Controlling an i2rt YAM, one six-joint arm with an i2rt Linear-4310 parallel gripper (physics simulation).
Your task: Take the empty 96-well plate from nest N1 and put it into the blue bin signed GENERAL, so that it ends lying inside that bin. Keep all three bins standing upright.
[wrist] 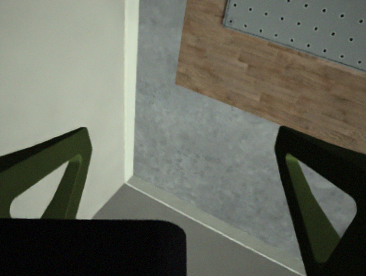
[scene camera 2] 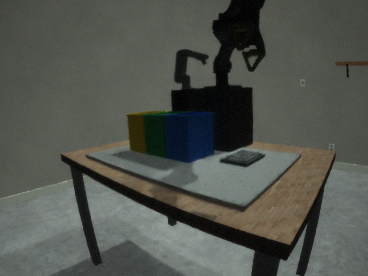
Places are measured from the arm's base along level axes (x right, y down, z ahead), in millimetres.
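Pixels of known places: gripper, between the fingertips: (wrist: 183, 137) (scene camera 2: 246, 61); arm's base, origin of its link: (scene camera 2: 222, 87).
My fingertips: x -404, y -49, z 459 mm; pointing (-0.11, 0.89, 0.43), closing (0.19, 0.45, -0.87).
Observation:
For each thing: its top centre in the pictures, then the offset to it from my fingertips. Level surfaces: height alone.
- 96-well plate, centre of its top: (scene camera 2: 243, 153) dy +312, dx +164, dz -257 mm
- dark low nest, centre of its top: (scene camera 2: 243, 155) dy +324, dx +164, dz -257 mm
- blue bin, centre of its top: (scene camera 2: 189, 113) dy +159, dx +372, dz -176 mm
- green bin, centre of its top: (scene camera 2: 167, 112) dy +159, dx +502, dz -167 mm
- yellow bin, centre of its top: (scene camera 2: 148, 112) dy +159, dx +633, dz -159 mm
- grey perforated board, height of its surface: dy +338 mm
- wooden table, height of its surface: dy +351 mm
The 96-well plate (scene camera 2: 243, 155) lies flat, a small grey shape on a dark low nest (scene camera 2: 242, 162), at the right of the board in the scene view. No label on the nest is readable. The blue bin (scene camera 2: 200, 136) stands upright left of the plate; its sign and inside are hidden. The green bin (scene camera 2: 155, 136) and yellow bin (scene camera 2: 136, 134) stand upright beside it in a row. My gripper (scene camera 2: 245, 56) (wrist: 183, 137) is open with nothing between its fingers, high above the table. The plate and bins do not show in the wrist view.
A grey perforated board (scene camera 2: 225, 192) (wrist: 310, 25) lies on the wooden table (scene camera 2: 285, 220) (wrist: 240, 75). A black pedestal (scene camera 2: 234, 117) stands behind the bins under the arm. A wall (scene camera 2: 100, 60) (wrist: 60, 60) rises behind, with an arm-shaped shadow. A wooden shelf (scene camera 2: 352, 63) is at the far right.

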